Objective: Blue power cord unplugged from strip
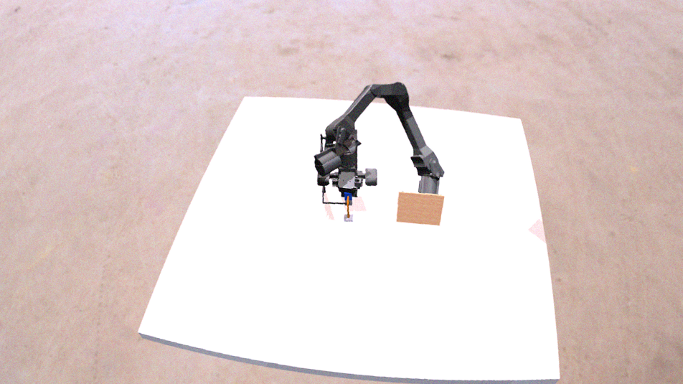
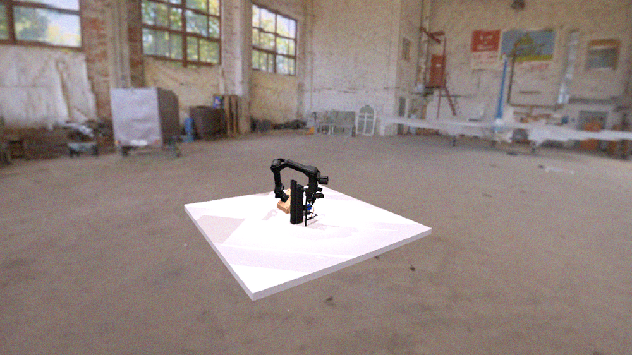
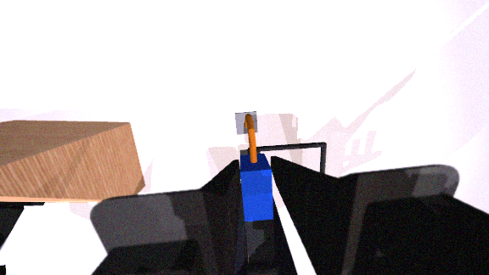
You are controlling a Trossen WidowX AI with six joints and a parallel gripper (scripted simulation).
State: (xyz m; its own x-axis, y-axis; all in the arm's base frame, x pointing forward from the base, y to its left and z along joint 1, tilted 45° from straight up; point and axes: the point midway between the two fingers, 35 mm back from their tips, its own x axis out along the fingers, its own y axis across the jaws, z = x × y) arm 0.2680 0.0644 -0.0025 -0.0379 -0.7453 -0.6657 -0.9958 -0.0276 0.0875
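My gripper tip is now 10 mm short of the blue plug and 50 mm to the left of it. Round my gripper tip: grey square 10 mm to the left, 100 mm below.
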